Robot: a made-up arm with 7 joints.
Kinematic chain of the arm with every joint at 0, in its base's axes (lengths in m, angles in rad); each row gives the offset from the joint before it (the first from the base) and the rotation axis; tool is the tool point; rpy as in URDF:
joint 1: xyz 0 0 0.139 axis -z
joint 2: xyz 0 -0.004 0.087 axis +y
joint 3: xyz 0 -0.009 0.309 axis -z
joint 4: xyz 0 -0.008 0.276 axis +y
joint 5: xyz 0 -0.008 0.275 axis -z
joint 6: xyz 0 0 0.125 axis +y
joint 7: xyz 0 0 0.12 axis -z
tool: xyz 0 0 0 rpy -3.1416 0 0
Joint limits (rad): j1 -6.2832..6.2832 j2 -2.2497..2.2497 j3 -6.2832..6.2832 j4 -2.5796..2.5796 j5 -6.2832..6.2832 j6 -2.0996..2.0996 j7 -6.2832..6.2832
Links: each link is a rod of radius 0.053 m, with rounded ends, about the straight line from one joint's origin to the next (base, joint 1, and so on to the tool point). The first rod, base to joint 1, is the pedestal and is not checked.
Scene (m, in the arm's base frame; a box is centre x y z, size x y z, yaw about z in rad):
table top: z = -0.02
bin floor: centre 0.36 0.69 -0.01 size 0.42 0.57 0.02 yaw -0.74
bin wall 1: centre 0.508 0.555 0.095 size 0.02 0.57 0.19 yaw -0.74
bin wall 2: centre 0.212 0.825 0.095 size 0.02 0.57 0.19 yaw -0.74
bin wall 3: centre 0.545 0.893 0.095 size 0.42 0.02 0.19 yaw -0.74
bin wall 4: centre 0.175 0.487 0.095 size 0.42 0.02 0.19 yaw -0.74
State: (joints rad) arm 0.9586 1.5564 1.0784 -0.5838 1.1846 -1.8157 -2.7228
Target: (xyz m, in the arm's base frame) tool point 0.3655 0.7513 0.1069
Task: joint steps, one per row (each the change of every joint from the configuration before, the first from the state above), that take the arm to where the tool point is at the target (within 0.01 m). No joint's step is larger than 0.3 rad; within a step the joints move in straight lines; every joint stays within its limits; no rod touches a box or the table.
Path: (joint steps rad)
1: -0.2621 -0.0605 -0.0928 0.1818 0.0531 -0.0355 0.0000
2: -0.2621 -0.0605 -0.0929 0.1819 0.0531 -0.0355 0.0000
3: -0.2620 -0.0605 -0.0928 0.1818 0.0532 -0.0355 0.0000
4: -0.2621 -0.0606 -0.0929 0.1819 0.0531 -0.0354 0.0000
5: -0.2621 -0.0605 -0.0928 0.1818 0.0531 -0.0355 0.0000
6: -0.2621 -0.0605 -0.0928 0.1818 0.0531 -0.0355 0.0000
7: -0.2621 -0.0605 -0.0929 0.1819 0.0531 -0.0355 0.0000
8: -0.2621 -0.0605 -0.0928 0.1818 0.0531 -0.0355 0.0000
9: -0.0008 0.1509 0.0002 0.0081 0.0025 0.0000 0.0000
10: -0.0008 0.1510 0.0003 0.0080 0.0025 0.0000 0.0000

